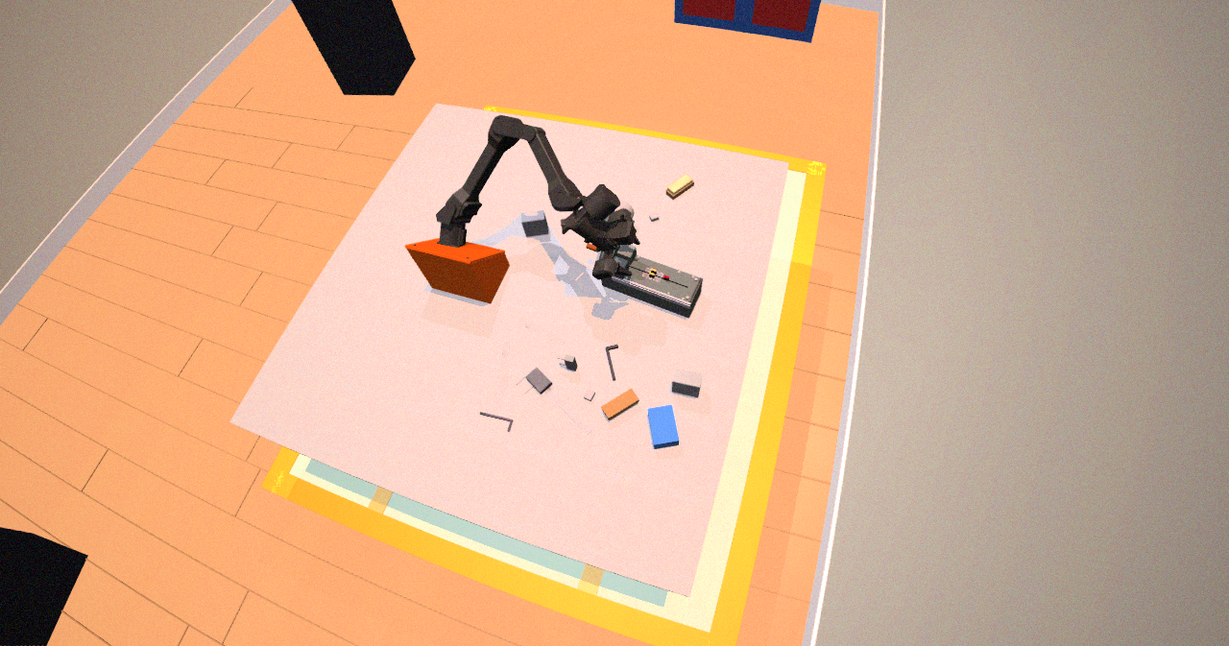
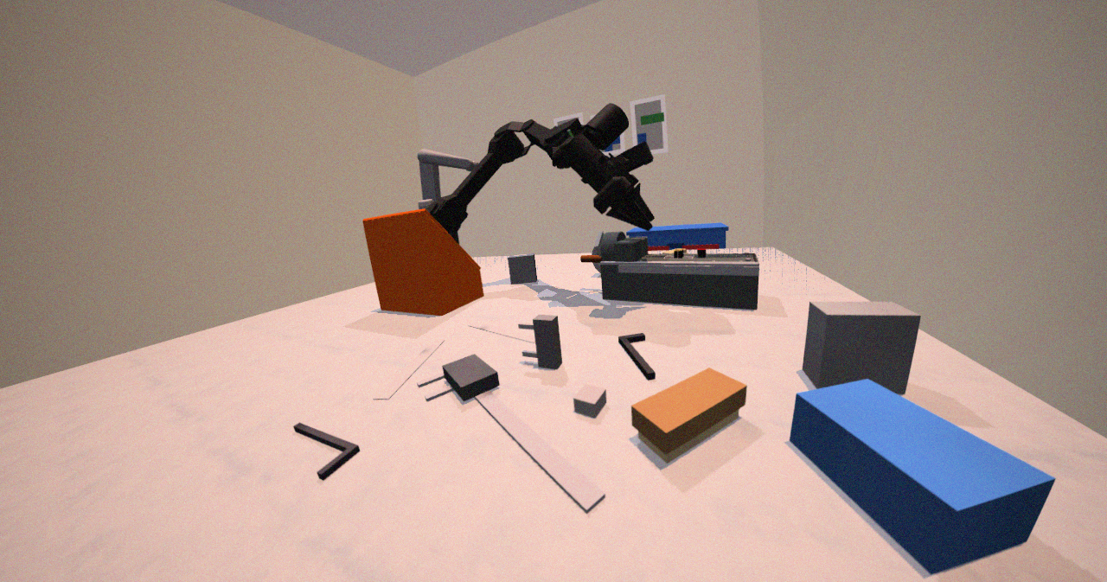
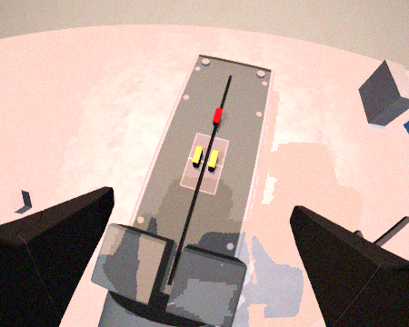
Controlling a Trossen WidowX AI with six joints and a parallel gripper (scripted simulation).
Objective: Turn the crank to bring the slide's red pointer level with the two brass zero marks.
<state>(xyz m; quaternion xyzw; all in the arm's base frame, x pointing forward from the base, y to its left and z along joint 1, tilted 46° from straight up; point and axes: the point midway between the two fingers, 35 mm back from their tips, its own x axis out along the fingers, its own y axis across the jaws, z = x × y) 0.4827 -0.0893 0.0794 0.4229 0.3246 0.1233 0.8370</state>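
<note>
Now: the crank handle 130 mm behind my gripper tip, 70 mm to the left of it and 70 mm below it. From my gripper tip the other things lie so: red pointer (80 mm ahead, 60 mm below, 10 mm to the right); blue block (390 mm to the right, 120 mm below, 120 mm ahead).
</note>
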